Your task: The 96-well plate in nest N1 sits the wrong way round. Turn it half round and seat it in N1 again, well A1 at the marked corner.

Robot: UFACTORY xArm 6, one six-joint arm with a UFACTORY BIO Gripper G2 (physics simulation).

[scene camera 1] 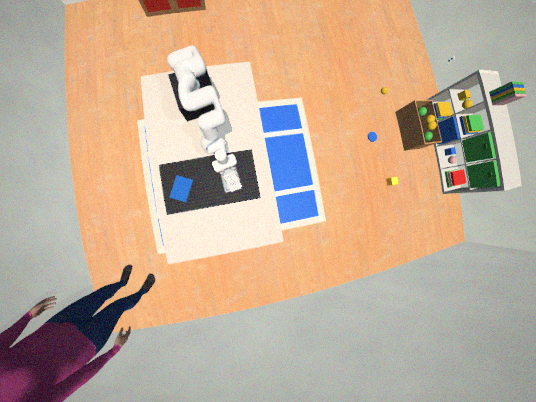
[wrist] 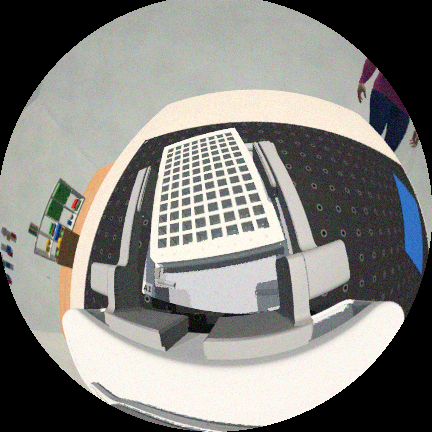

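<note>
The gripper (wrist: 200, 158) can be seen together with a white 96-well plate (wrist: 210, 204).
</note>
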